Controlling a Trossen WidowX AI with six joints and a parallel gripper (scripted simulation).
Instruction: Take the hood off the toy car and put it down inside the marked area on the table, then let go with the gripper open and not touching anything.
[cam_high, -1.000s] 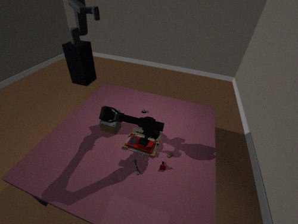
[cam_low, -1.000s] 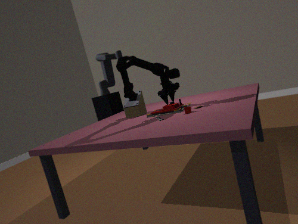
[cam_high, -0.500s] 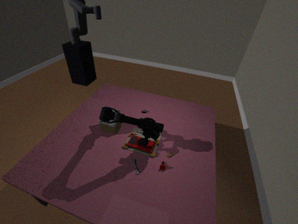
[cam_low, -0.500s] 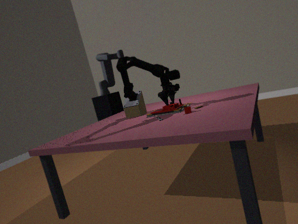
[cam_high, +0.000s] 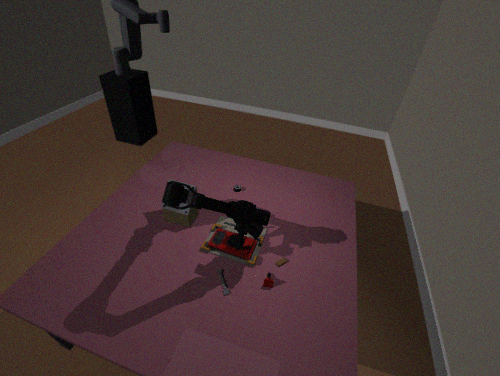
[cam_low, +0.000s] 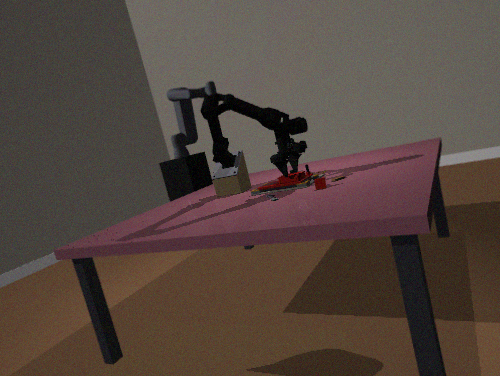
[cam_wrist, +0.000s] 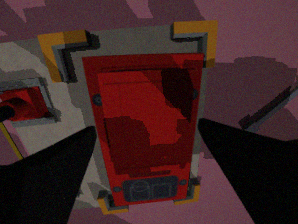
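Right now the hood is 1 cm below my gripper tip. Also, from my gripper tip: tan brick (19 cm ahead, 4 cm below, 1 cm to the right); grey wrench (18 cm to the right, 4 cm below, 2 cm behind).
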